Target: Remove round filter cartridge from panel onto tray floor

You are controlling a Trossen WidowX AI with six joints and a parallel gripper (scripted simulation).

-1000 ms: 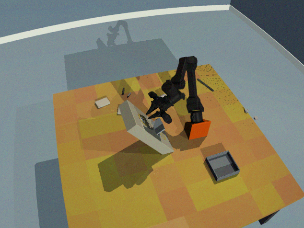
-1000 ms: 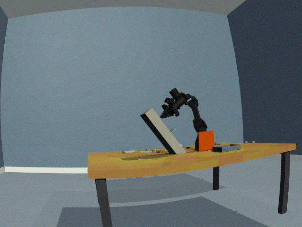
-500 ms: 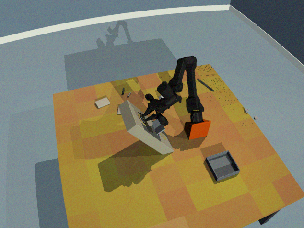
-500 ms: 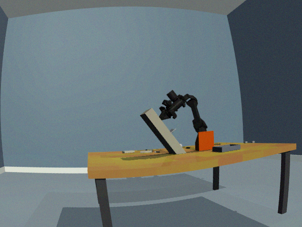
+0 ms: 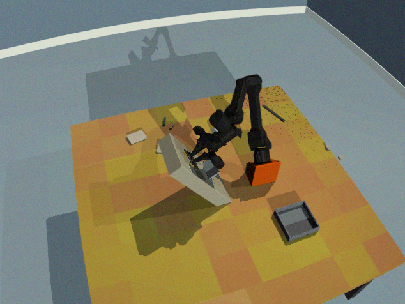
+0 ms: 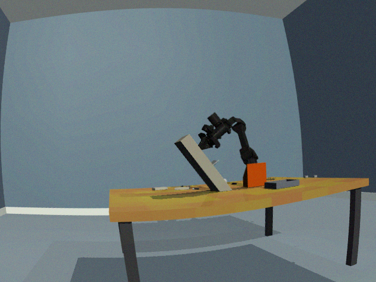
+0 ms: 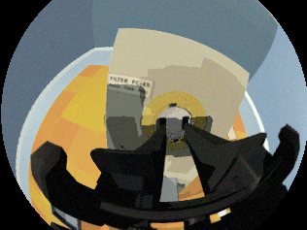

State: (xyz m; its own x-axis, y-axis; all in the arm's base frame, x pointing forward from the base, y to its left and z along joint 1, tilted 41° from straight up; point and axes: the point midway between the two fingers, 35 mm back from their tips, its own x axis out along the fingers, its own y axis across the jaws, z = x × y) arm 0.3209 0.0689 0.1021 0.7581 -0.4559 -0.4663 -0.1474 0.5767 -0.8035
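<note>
Now: gripper tip 20 mm short of the white round filter cartridge and 10 mm above it. Round my gripper tip: dark grey tray: 370 mm behind, 300 mm to the left, 230 mm below; beige service panel: 30 mm behind, 90 mm below; small grey bracket: 80 mm behind, 100 mm below.
</note>
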